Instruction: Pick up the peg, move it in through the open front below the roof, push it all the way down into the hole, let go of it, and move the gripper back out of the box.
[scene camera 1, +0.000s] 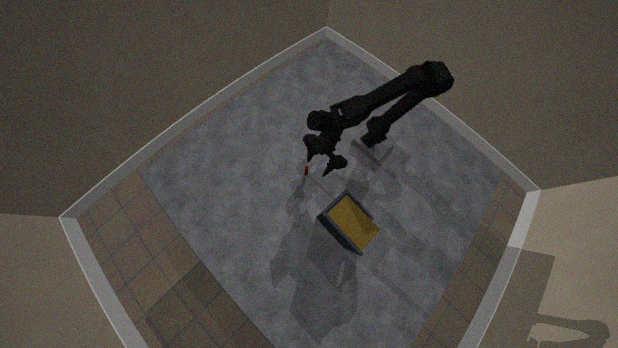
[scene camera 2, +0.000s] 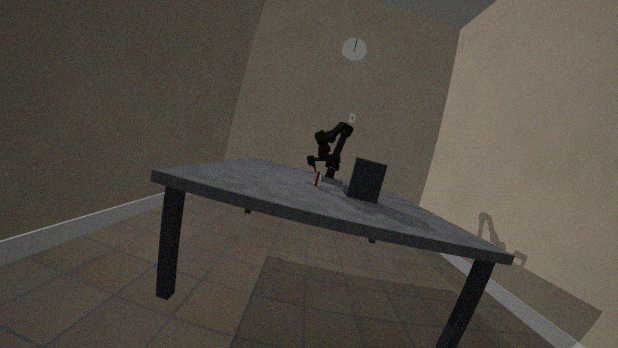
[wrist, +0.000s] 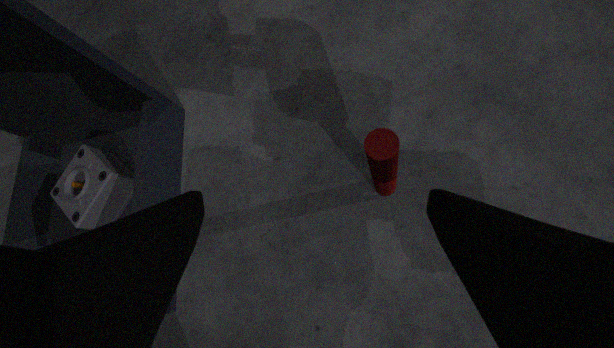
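Pixels of known places: gripper, between the fingertips: (scene camera 1: 315, 168) (scene camera 2: 324, 171) (wrist: 317, 201); arm's base, origin of its link: (scene camera 1: 369, 139) (scene camera 2: 329, 177).
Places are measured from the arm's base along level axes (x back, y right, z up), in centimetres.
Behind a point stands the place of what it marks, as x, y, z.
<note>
The red peg (scene camera 1: 306, 170) {-32.9, 4.7, 2.8} (scene camera 2: 316, 179) {-33.3, 5.3, 0.2} (wrist: 382, 160) {-31.9, 5.2, 4.7} stands upright on the table, apart from the box. My gripper (scene camera 1: 316, 168) {-30.3, 2.6, 5.1} (wrist: 317, 201) {-30.3, 2.6, 5.1} is open and empty above the table. In the wrist view the peg shows between the two fingertips' directions, nearer the right finger and beyond the tips. The box (scene camera 1: 350, 220) {-35.3, -18.5, 16.9} (scene camera 2: 367, 180) {-40.0, -20.1, 7.1} (wrist: 162, 145) {-36.3, -11.6, -1.0} has dark walls and a yellow roof. Through its opening at the left of the wrist view, a pale block (wrist: 91, 164) {-34.7, -17.3, 0.5} with a round hole and an orange spot in the hole shows. The left finger covers part of the box.
The grey table (scene camera 1: 225, 150) {-55.3, 35.9, -3.3} (scene camera 2: 240, 182) {-74.6, 28.9, -3.3} carries the peg, the box and the arm's base. The box walls and roof stand a short way from the peg, on the left finger's side in the wrist view. Dark shadows lie across the table.
</note>
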